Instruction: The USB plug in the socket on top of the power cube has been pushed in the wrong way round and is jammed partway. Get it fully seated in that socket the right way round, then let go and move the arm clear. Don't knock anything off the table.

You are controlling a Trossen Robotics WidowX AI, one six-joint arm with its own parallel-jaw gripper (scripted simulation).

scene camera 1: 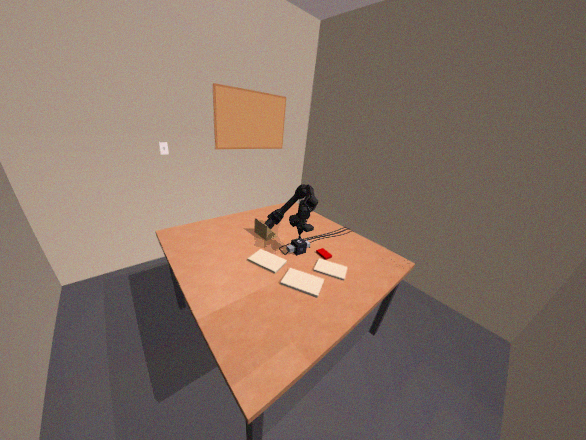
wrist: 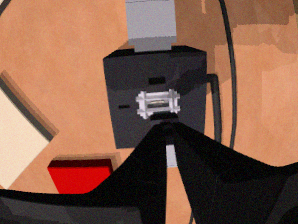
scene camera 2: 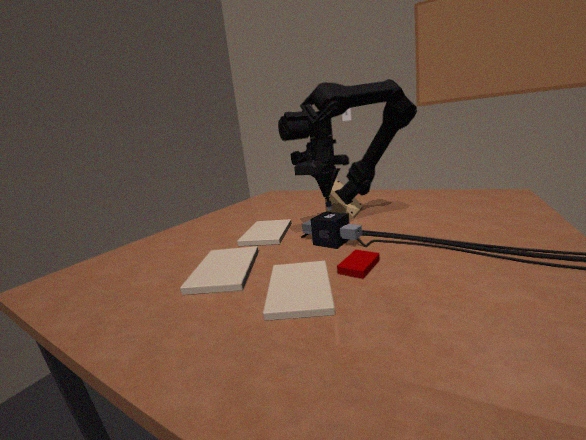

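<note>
Visible to me: my gripper (scene camera 2: 326, 196), with the wrist view giving the gripper (wrist: 167, 132) as well. A red block (scene camera 2: 358, 264) is present, and the wrist view includes the block (wrist: 70, 176). In the wrist view there are also a black power cube (wrist: 127, 73) and a USB socket (wrist: 164, 101).
</note>
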